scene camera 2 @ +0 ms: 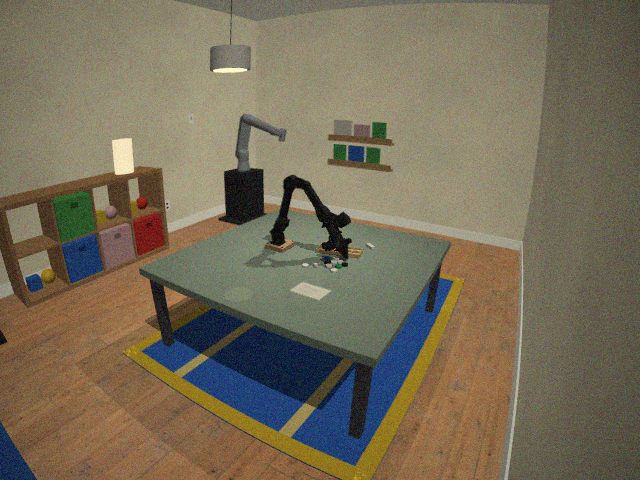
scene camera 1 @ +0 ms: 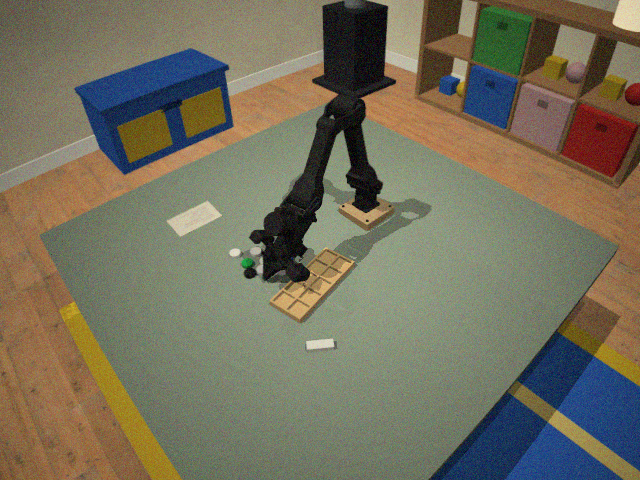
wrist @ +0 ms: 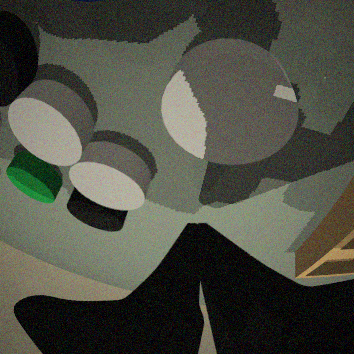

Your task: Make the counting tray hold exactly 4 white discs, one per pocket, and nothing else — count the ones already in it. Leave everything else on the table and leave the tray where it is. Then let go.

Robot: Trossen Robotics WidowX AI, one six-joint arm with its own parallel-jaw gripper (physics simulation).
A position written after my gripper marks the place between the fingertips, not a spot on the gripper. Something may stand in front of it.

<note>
My gripper [scene camera 1: 264, 279] is shut, with nothing in its grasp. Also in view: a green disc [wrist: 35, 177]. The table carries a wooden counting tray [scene camera 1: 297, 300].
The wooden counting tray shows as well in the wrist view [wrist: 318, 256]. My gripper is seen too in the wrist view [wrist: 195, 231].
</note>
